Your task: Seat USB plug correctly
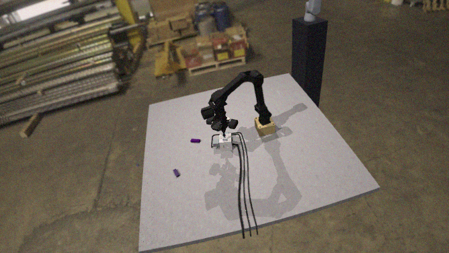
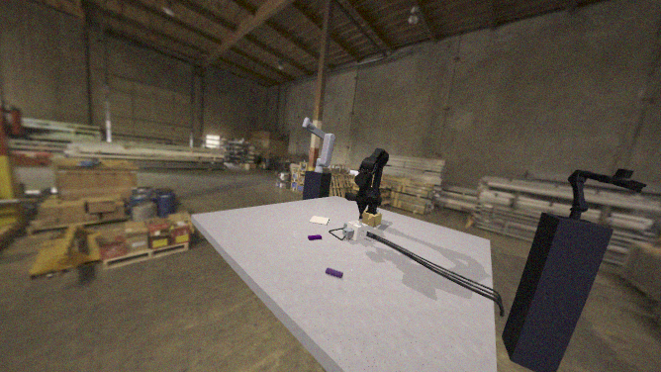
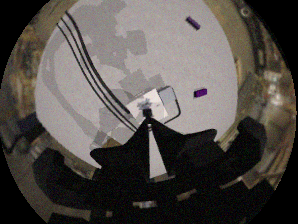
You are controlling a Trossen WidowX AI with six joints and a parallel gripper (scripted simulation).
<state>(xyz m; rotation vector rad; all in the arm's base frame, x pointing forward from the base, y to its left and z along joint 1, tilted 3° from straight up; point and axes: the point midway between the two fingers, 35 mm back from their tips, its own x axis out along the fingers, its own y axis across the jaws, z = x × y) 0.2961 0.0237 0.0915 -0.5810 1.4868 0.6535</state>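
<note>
My gripper tip is 2 cm above the USB plug. Also, from my gripper tip: white card 6 cm behind, 28 cm to the right, 13 cm below.
</note>
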